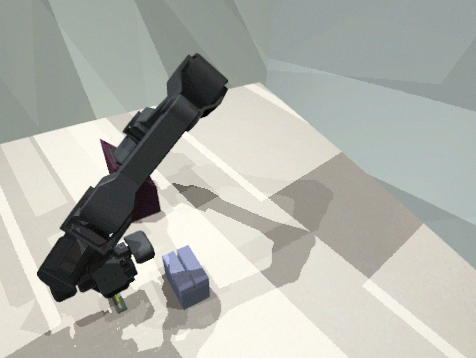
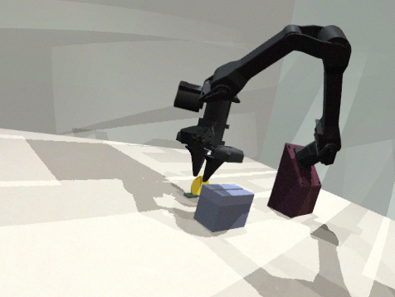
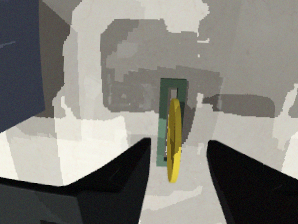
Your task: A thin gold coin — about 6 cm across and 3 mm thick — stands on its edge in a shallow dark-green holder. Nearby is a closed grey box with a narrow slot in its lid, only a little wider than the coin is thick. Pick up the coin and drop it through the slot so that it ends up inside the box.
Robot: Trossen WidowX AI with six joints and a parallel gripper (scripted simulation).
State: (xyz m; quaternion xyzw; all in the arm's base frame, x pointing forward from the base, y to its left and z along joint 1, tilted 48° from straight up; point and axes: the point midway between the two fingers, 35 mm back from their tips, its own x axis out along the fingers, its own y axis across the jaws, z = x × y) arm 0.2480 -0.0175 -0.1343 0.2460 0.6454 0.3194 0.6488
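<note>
Right now my gripper tip is 2 cm above the gold coin.
</note>
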